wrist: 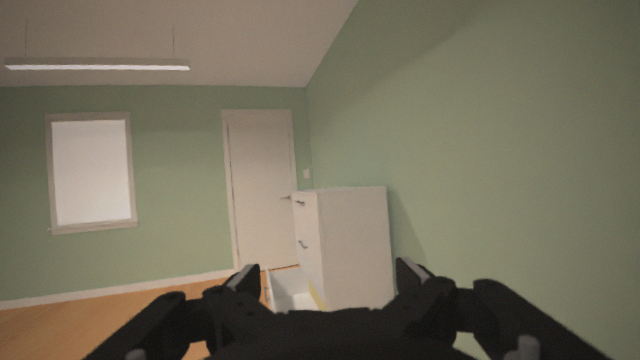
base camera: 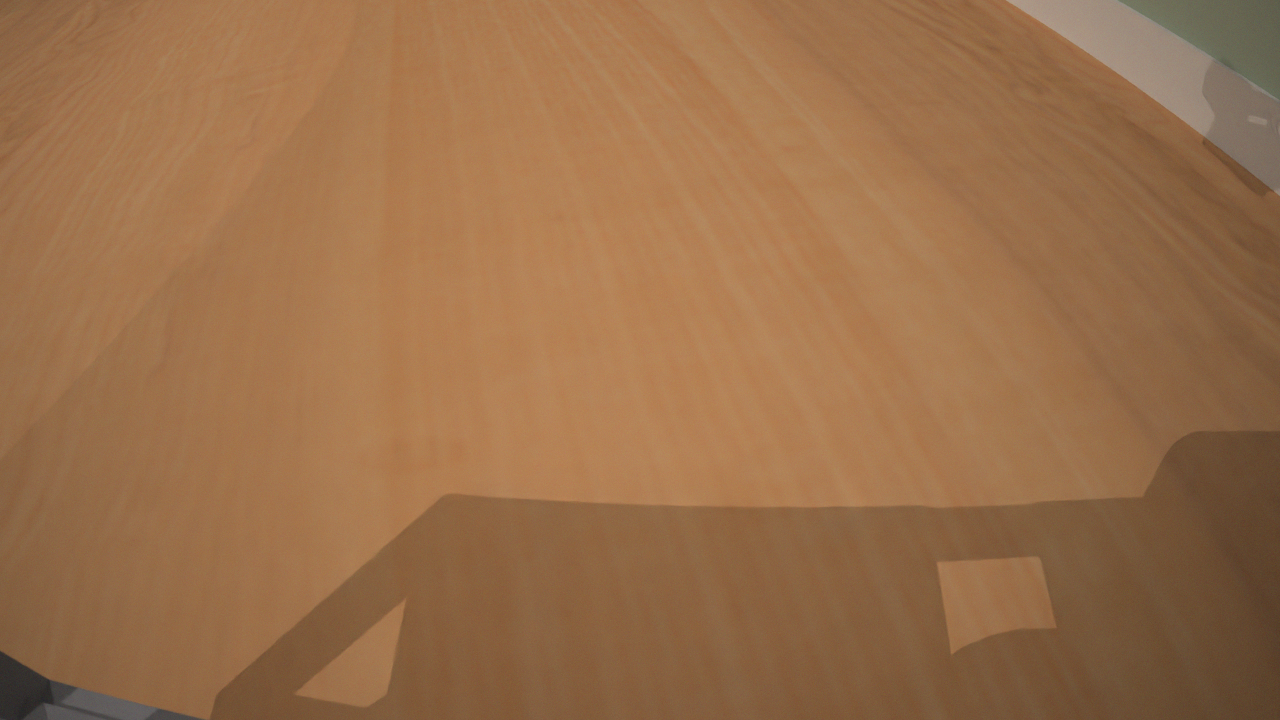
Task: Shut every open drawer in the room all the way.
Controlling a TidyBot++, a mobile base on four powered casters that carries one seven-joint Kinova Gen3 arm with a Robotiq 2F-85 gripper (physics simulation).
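Places are measured from the arm's base along level axes (x down, y left, z ahead), in centimetres.
Pixels of known places: gripper, fingertip midpoint: (wrist: pixel 327 276).
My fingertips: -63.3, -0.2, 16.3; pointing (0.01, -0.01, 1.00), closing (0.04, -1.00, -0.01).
Behind a point stands the place of what it marks, as x, y, z.
A tall white cabinet (wrist: pixel 355 245) {-29.4, -16.9, 146.9} stands against the right-hand green wall in the wrist view, seen mostly from its side. Its front faces left, with two upper drawer fronts that look flush and carry grey handles. Its bottom drawer (wrist: pixel 290 288) {26.5, 37.5, 222.4} is pulled out to the left; the inside shows, with something yellow at its right edge, and its lower part is hidden behind the gripper. My gripper (wrist: pixel 327 276) {-63.3, -0.2, 16.3} is open, with nothing between its fingers, and stands well apart from the cabinet. No drawer shows in the base camera view.
A white door (wrist: pixel 262 190) {-64.8, 78.2, 313.8} and a window (wrist: pixel 91 172) {-102.1, 260.9, 256.6} are in the far wall. The green wall (wrist: pixel 500 175) {-66.0, -67.1, 89.2} runs close along the right. In the base camera view, wooden floor (base camera: pixel 626 268) {39.7, 3.0, 51.7} lies ahead, with a white baseboard (base camera: pixel 1154 80) {37.4, -64.2, 93.9} at upper right.
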